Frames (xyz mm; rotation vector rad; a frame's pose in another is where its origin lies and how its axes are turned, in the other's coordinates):
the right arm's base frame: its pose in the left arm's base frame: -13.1 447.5 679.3 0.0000 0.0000 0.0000
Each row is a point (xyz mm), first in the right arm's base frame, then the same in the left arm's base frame.
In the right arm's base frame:
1: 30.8 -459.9 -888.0
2: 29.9 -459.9 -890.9
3: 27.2 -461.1 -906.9
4: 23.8 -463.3 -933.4
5: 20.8 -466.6 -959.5
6: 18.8 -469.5 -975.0
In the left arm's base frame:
1: 17.7 -12.4 -208.7
2: 16.8 -12.4 -211.6
3: 14.1 -13.6 -227.6
4: 10.7 -15.8 -254.1
5: 7.7 -19.1 -280.2
6: 5.7 -22.0 -295.7

